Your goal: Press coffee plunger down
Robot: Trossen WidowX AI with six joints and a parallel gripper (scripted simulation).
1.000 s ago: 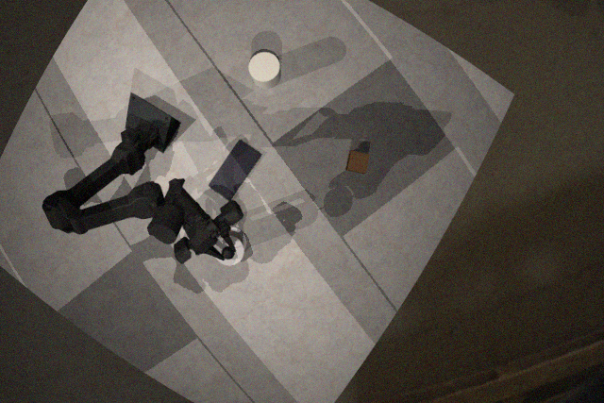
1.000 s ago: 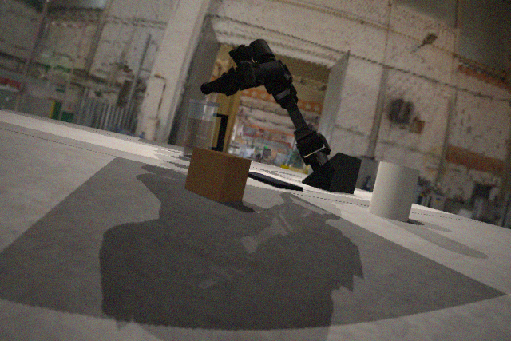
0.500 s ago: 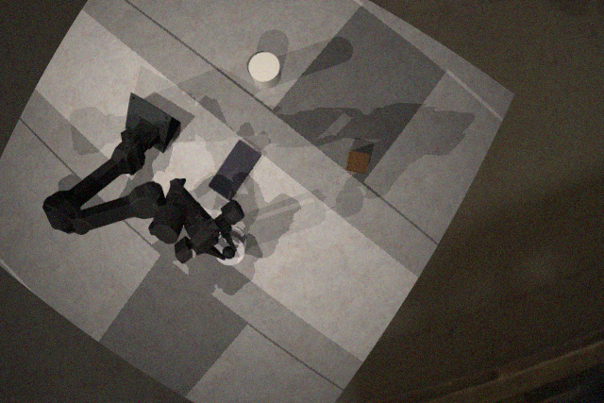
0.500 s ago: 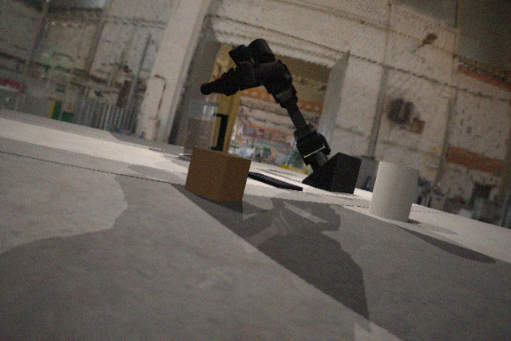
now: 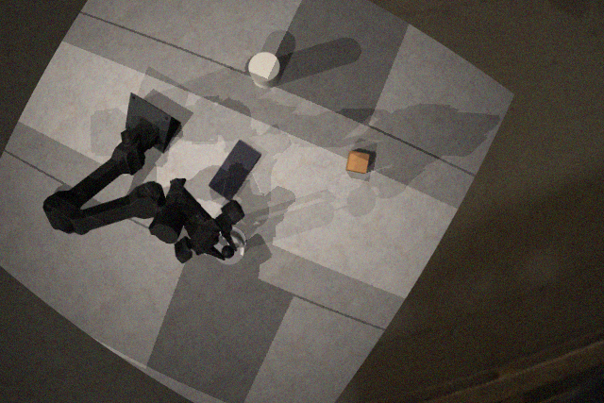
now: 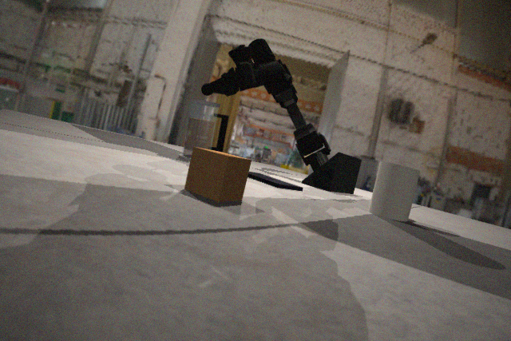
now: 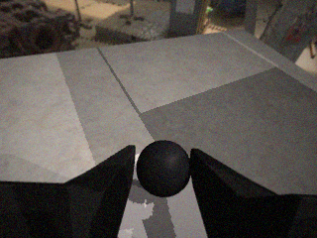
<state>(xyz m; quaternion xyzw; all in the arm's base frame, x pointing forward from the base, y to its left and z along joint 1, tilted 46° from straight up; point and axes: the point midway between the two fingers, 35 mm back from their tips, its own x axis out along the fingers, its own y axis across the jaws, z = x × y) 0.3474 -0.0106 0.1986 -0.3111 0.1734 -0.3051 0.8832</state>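
My gripper tip is now 90 mm above the coffee press and 30 mm past it. From my gripper tip the other things lie so: white cylinder 450 mm to the left, 150 mm behind, 130 mm below.
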